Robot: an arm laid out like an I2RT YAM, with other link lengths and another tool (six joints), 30 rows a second.
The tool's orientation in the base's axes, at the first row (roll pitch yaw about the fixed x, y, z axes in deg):
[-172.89 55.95 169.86]
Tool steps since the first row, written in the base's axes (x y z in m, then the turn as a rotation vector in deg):
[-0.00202 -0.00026 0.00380 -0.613 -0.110 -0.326]
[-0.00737 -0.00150 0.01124 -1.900 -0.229 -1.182]
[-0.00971 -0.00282 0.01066 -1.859 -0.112 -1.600]
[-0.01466 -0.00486 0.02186 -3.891 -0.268 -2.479]
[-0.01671 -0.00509 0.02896 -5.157 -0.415 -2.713]
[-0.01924 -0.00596 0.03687 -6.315 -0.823 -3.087]
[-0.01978 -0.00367 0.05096 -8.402 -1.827 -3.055]
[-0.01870 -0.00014 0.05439 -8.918 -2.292 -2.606]
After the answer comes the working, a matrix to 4 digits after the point.
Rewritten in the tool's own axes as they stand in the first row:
[-0.00206 -0.00107 -0.00363 0.597 -0.252 -0.272]
[-0.00540 -0.00425 -0.01165 2.004 -0.661 -0.779]
[-0.00376 -0.00612 -0.01282 2.339 -0.509 -0.545]
[-0.01051 -0.01022 -0.02240 4.172 -1.158 -1.616]
[-0.01529 -0.01149 -0.02789 5.049 -1.631 -2.443]
[-0.02053 -0.01357 -0.03405 5.957 -2.316 -3.039]
[-0.03168 -0.01250 -0.04291 6.982 -3.856 -4.433]
[-0.03477 -0.00906 -0.04491 6.849 -4.475 -4.964]

The tool's axes in the first row as the columns of a matrix, in the base's axes (rounded; the answer above uses it unrounded):
[-0.5512 0.2757 0.7875]
[0.0986 0.9588 -0.2666]
[-0.8285 -0.0693 -0.5556]

